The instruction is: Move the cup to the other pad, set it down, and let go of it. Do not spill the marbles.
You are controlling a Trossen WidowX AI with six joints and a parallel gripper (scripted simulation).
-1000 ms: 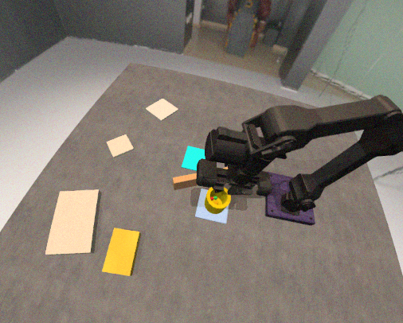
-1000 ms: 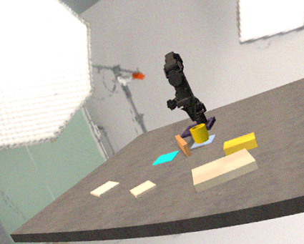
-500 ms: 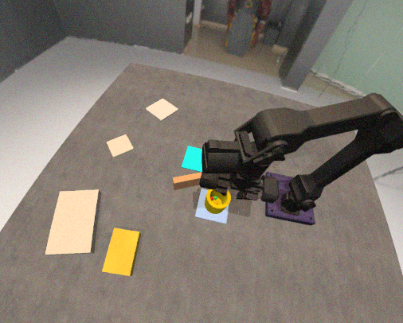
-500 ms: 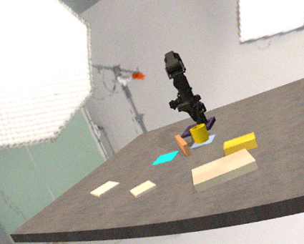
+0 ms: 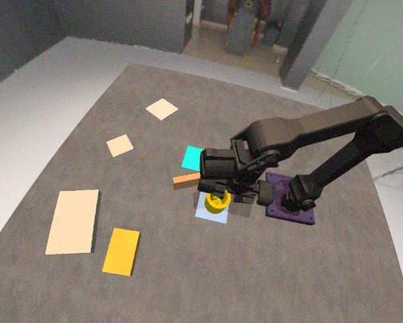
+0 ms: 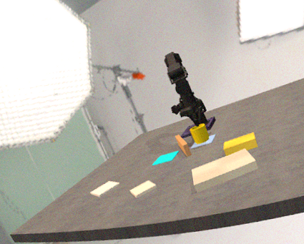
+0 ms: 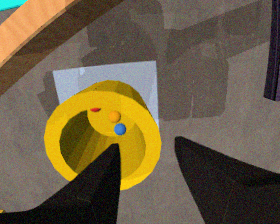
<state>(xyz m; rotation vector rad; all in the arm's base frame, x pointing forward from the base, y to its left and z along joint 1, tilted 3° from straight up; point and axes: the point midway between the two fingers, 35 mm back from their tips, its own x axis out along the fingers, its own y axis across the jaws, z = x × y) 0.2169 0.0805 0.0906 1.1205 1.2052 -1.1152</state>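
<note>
Right now my gripper tip is 20 mm short of the yellow cup and 40 mm above it. From my gripper tip the other things lie so: cyan pad (130 mm ahead, 150 mm to the right, 80 mm below); then large cream block (390 mm ahead, 200 mm to the left, 60 mm below); then orange bar (80 mm ahead, 70 mm to the right, 60 mm below).
</note>
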